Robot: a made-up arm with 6 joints.
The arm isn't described. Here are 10 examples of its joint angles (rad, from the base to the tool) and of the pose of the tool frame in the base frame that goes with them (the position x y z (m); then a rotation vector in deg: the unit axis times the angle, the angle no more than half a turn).
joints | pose
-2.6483 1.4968 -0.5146 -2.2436 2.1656 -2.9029 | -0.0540 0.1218 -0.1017 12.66 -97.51 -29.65
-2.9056 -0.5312 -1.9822 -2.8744 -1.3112 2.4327 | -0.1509 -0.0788 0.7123 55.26 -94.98 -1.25
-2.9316 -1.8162 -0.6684 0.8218 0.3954 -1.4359 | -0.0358 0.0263 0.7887 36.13 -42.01 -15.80
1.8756 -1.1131 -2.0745 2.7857 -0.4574 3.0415 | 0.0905 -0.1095 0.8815 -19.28 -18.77 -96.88
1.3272 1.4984 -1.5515 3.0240 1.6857 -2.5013 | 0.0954 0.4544 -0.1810 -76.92 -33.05 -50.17
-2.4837 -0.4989 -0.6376 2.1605 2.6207 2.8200 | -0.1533 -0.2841 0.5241 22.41 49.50 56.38
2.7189 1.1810 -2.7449 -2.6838 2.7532 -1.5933 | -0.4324 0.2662 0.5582 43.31 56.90 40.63
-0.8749 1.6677 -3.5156 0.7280 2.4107 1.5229 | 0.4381 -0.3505 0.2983 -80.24 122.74 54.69
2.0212 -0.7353 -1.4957 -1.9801 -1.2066 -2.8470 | -0.1941 0.0587 0.6976 -54.90 -80.78 44.31
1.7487 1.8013 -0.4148 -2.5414 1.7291 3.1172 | 0.1224 -0.2054 -0.0763 103.17 125.43 57.00
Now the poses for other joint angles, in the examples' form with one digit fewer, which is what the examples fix.
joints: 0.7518 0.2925 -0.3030 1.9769 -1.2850 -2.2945
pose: 0.190 -0.022 0.169 92.3 54.2 -14.5
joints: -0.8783 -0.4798 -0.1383 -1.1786 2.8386 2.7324
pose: -0.017 -0.183 0.288 -20.1 -39.9 -0.9
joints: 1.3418 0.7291 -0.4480 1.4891 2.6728 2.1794
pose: -0.115 0.183 0.111 -4.6 -30.9 -58.3
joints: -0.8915 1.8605 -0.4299 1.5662 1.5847 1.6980
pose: -0.070 0.302 0.050 -104.9 -37.0 -106.0
